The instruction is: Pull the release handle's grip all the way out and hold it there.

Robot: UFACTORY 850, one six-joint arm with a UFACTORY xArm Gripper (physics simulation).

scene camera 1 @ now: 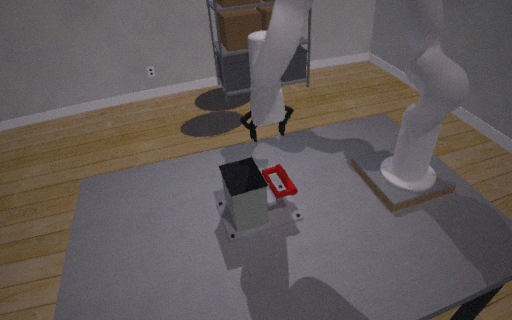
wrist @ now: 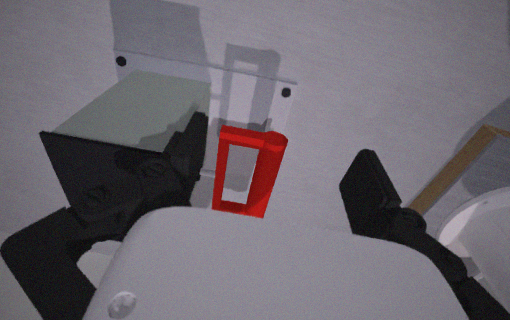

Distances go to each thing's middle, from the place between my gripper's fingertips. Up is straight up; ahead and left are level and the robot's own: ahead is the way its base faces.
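Labels:
My hand is 20 cm above the base plate point(wrist: 238, 99), 10 cm to the right of it and 10 cm short of it.

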